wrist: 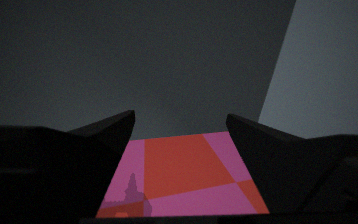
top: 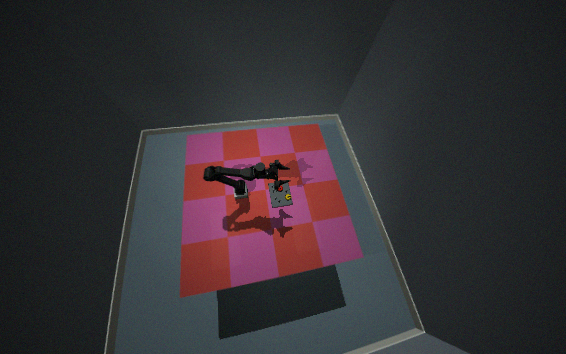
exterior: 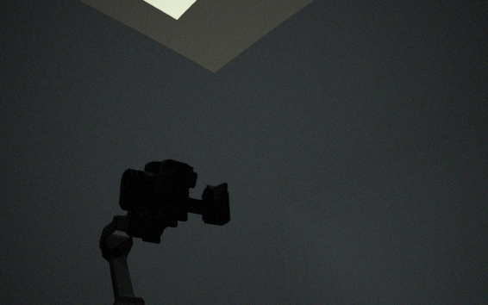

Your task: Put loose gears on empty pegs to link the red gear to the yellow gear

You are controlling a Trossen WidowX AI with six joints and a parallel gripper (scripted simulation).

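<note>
My gripper tip is 35 cm above the blue gear, 20 cm to the right of it and 17 cm past it. From my gripper tip the other things lie so: red gear 35 cm below, 4 cm to the left, 4 cm behind; then red arrow 36 cm below, 8 cm to the left, 4 cm behind; then yellow gear 35 cm below, 3 cm to the right, 3 cm ahead.
</note>
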